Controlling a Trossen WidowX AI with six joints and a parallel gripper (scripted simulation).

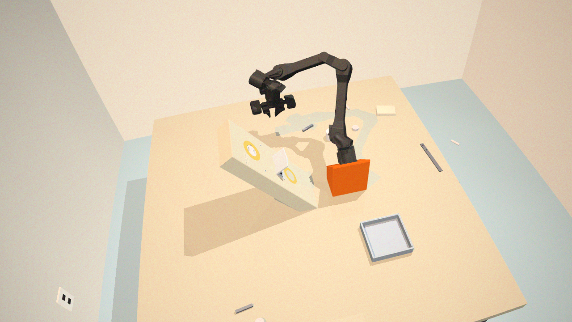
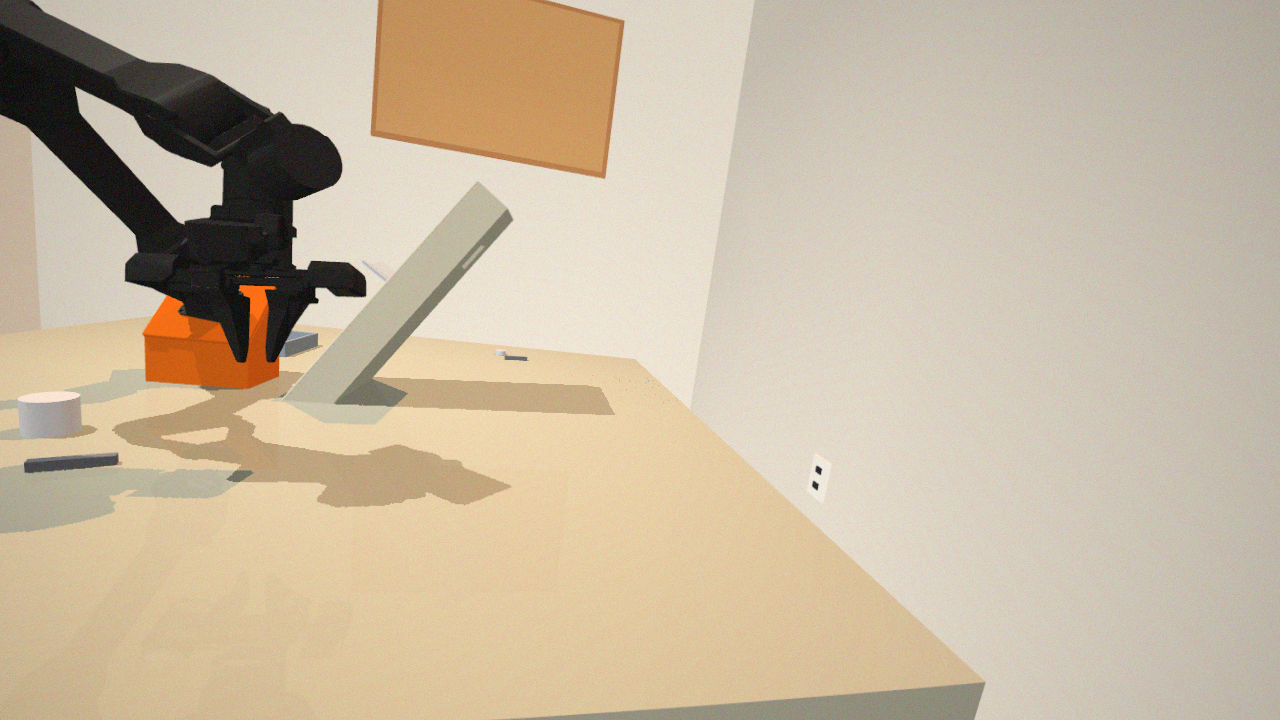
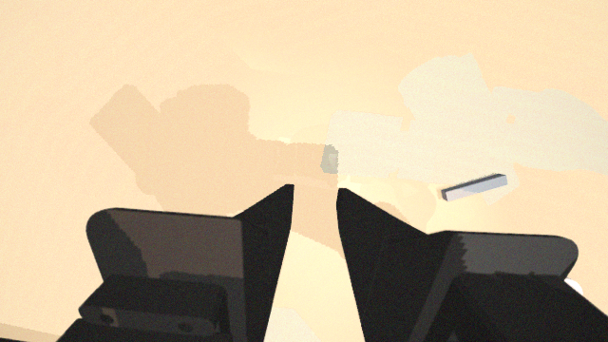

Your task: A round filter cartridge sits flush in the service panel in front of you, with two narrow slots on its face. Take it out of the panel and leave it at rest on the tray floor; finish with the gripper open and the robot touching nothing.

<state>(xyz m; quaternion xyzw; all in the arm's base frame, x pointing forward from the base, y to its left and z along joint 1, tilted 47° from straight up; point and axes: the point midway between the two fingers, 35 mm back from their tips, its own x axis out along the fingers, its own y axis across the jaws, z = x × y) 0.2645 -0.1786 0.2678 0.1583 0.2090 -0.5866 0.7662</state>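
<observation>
My gripper tip is 360 mm to the right of the white round filter cartridge, 160 mm below it and 80 mm short of it. Round my gripper tip: flat block (540 mm behind, 110 mm below, 80 mm to the right); then grey tray (600 mm to the left, 360 mm behind, 110 mm below).
</observation>
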